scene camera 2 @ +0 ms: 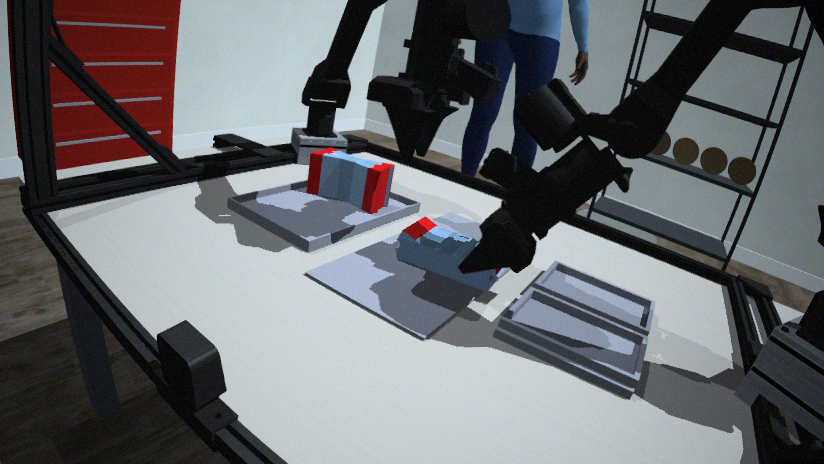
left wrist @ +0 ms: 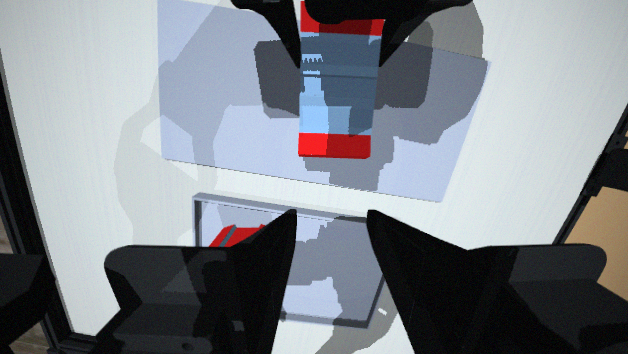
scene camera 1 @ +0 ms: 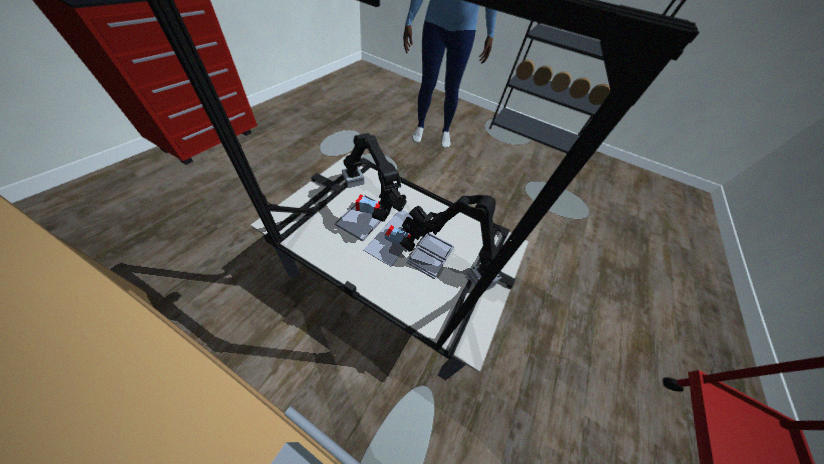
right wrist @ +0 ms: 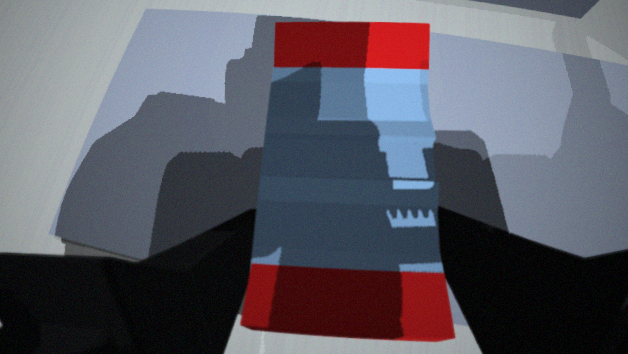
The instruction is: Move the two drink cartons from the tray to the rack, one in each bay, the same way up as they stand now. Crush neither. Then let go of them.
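Frame: origin at the left arm's base, x right, y ahead, z up, level; metres.
Seen in the pictures: left gripper, between the fingertips: point(scene camera 2: 413, 158) point(left wrist: 331, 216) point(scene camera 1: 386, 216); right gripper, between the fingertips: point(scene camera 2: 468, 259) point(left wrist: 338, 64) point(scene camera 1: 402, 238) point(right wrist: 343, 218); left arm's base, origin of its link: point(scene camera 2: 319, 133) point(scene camera 1: 352, 173).
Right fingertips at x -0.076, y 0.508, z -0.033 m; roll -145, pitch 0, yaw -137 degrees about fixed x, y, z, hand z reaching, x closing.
Observation:
Offsets run from my right fingertips to a thing's middle. Level surfaces: height alone.
One blue carton with red ends @[dz +0.017, dx +0.082, dy -0.249 m] point(scene camera 1: 366, 203) point(scene camera 2: 350, 181) point(left wrist: 239, 234) lies lengthwise in the grey tray @[dz -0.015, dx +0.122, dy -0.216 m] point(scene camera 1: 355, 226) point(scene camera 2: 313, 243) point(left wrist: 277, 208). The second carton @[dz +0.002, dx +0.013, dy -0.017 m] point(scene camera 1: 395, 234) point(scene camera 2: 438, 250) point(left wrist: 335, 105) point(right wrist: 348, 140) is tilted, a little above the flat grey mat @[dz -0.019 m] point(scene camera 1: 378, 250) point(scene camera 2: 364, 281) point(left wrist: 242, 140) point(right wrist: 190, 53). My right gripper point(scene camera 1: 407, 239) point(scene camera 2: 479, 262) point(left wrist: 338, 64) point(right wrist: 343, 218) is shut on its sides near one red end. My left gripper point(scene camera 1: 381, 213) point(scene camera 2: 412, 154) point(left wrist: 331, 216) is open and empty, hanging above the tray's near edge.
The two-bay rack @[dz -0.013, dx -0.096, dy +0.130 m] point(scene camera 1: 424, 269) point(scene camera 2: 557, 364) lies flat, right of the mat. A person point(scene camera 1: 447, 46) stands behind the table. Black frame posts point(scene camera 1: 226, 133) rise at the table's edges. A shelf unit point(scene camera 1: 516, 55) stands at the back right.

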